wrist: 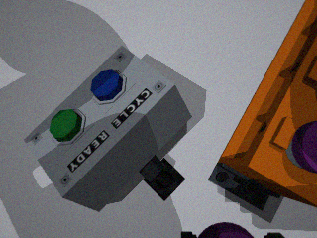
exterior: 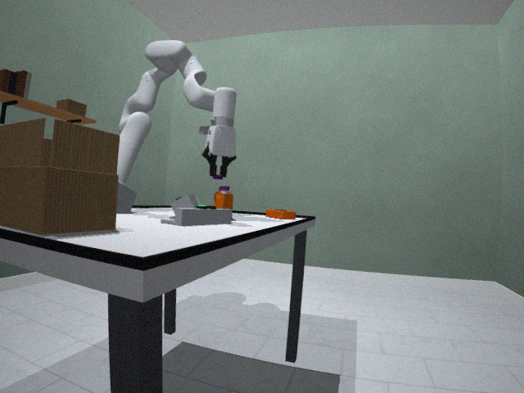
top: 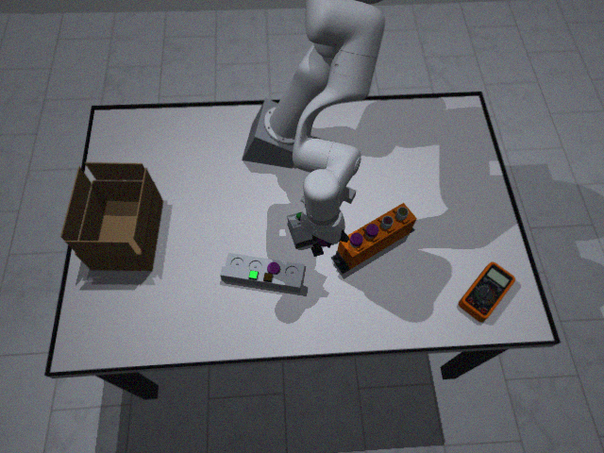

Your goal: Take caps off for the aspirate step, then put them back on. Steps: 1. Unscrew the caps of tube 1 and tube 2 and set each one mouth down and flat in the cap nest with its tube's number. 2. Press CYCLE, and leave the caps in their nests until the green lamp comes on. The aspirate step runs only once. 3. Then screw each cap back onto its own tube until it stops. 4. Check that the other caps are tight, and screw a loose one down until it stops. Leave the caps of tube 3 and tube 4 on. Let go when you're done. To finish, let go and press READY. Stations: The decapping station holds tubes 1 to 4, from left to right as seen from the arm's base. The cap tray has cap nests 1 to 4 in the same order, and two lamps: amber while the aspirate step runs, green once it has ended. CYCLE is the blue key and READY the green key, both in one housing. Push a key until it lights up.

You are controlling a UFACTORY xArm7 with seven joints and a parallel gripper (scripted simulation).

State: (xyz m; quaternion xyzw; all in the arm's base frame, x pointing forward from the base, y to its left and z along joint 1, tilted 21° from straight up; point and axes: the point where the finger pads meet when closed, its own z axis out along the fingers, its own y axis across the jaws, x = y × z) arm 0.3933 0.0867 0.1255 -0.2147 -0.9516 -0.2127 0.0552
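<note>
The tube 1 is 110 mm behind my hand, 220 mm to the left of it and 60 mm below it. The rest, counted from my hand: blue key 130 mm behind, 20 mm to the right, 110 mm below; then green key 110 mm behind, 60 mm to the right, 110 mm below; then grey key housing 110 mm behind, 40 mm to the right, 120 mm below.
</note>
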